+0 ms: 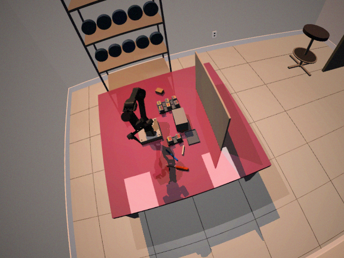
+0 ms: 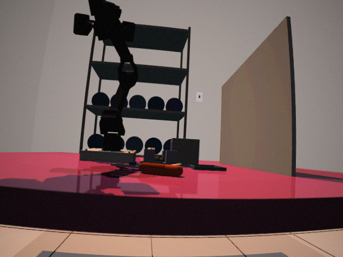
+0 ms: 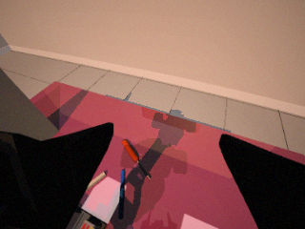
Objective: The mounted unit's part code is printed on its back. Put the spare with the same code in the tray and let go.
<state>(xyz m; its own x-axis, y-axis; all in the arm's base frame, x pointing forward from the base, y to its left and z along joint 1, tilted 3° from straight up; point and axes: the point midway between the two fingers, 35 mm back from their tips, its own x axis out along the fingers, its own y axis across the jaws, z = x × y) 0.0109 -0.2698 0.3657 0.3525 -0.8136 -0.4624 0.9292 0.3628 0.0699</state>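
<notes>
Now: the tan spare block 33 cm below my gripper tip, 21 cm ahead of it and 15 cm to the left of it. Also, from my gripper tip: dark boxy unit: 32 cm to the left, 32 cm below, 27 cm ahead; then grey square tray: 37 cm below, 32 cm ahead, 14 cm to the left; then blue pen: 37 cm below, 12 cm ahead, 3 cm to the left.
</notes>
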